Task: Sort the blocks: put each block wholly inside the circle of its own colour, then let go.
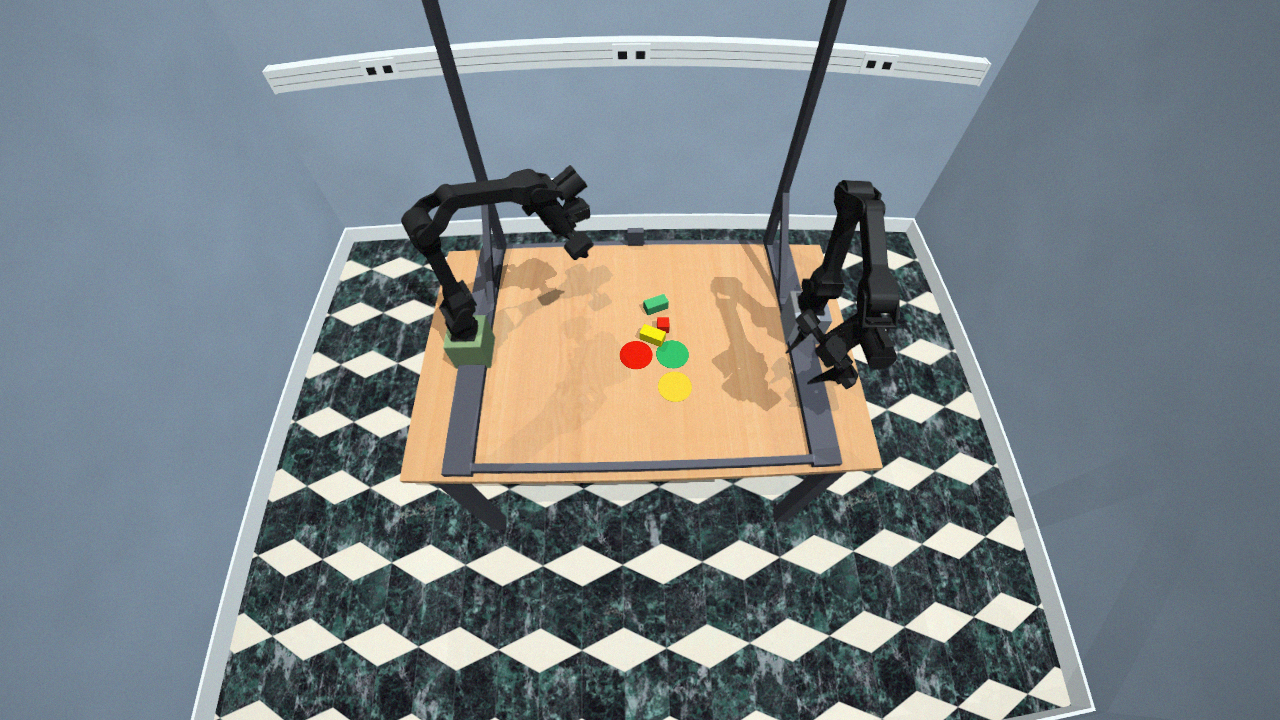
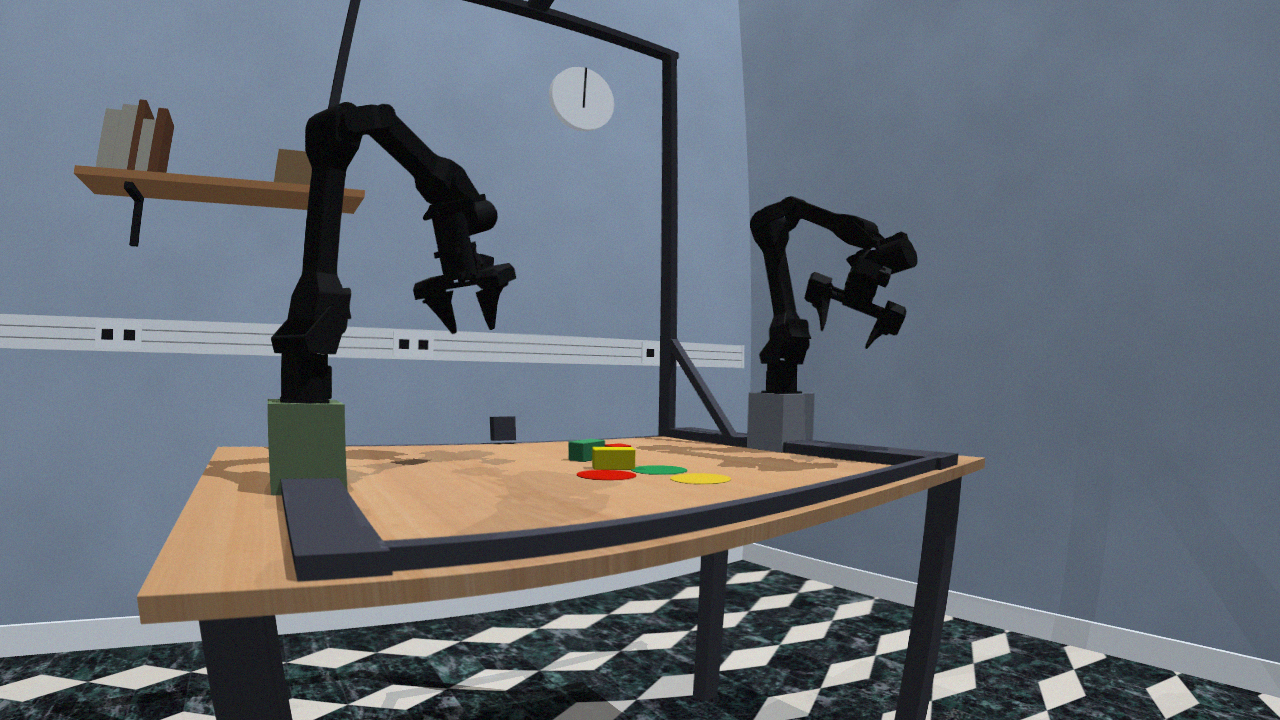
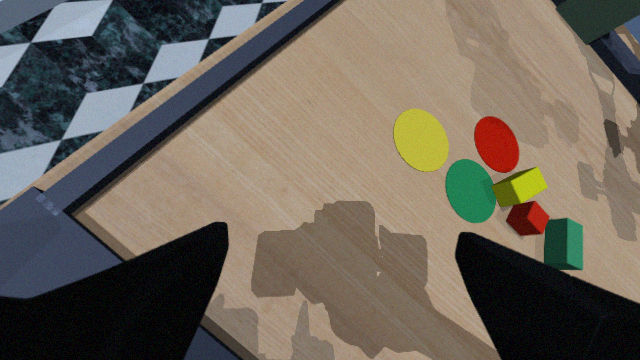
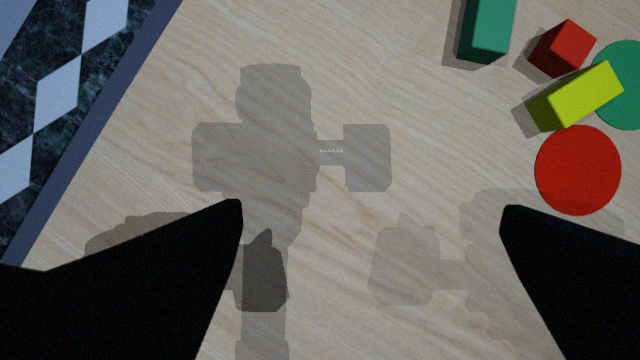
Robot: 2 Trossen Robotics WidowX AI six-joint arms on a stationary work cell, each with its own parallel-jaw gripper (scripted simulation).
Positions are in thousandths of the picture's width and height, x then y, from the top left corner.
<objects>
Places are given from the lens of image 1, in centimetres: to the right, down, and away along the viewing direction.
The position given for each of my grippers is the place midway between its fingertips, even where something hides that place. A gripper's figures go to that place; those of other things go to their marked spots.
my left gripper (image 1: 622,512): 35, 2, 108
my right gripper (image 1: 453,344): -16, -29, 126
red circle (image 1: 496,494): -1, -1, 135
</objects>
